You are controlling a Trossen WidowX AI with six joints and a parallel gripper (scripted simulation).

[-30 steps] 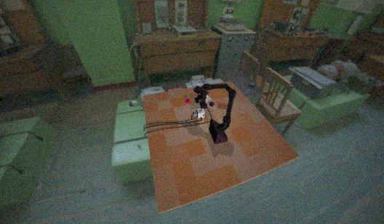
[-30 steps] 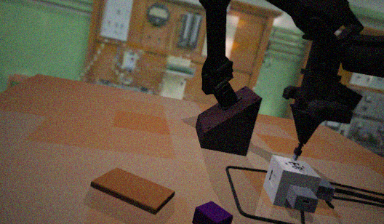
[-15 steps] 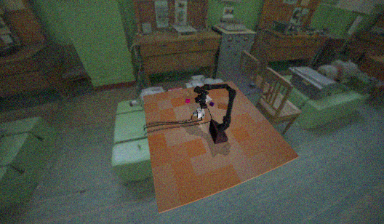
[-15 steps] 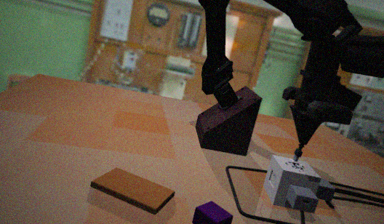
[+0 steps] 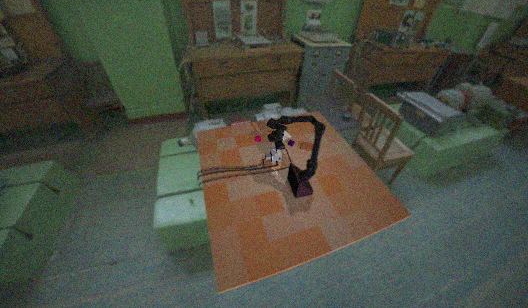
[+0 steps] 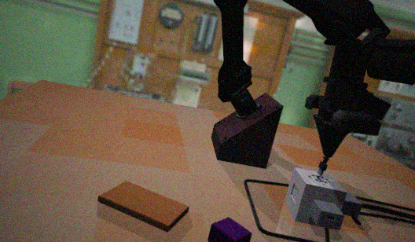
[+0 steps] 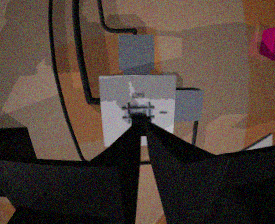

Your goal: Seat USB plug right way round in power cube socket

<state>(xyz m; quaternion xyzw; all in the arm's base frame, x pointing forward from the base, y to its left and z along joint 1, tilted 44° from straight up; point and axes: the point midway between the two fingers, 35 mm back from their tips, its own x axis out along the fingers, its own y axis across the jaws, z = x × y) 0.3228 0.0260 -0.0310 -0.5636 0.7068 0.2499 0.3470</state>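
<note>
The usb plug is 20 mm below my gripper tip. Round my gripper tip: purple block 200 mm to the right, 110 mm below, 110 mm ahead; then USB socket 50 mm below; then magenta block 270 mm ahead, 110 mm below, 50 mm to the left.
</note>
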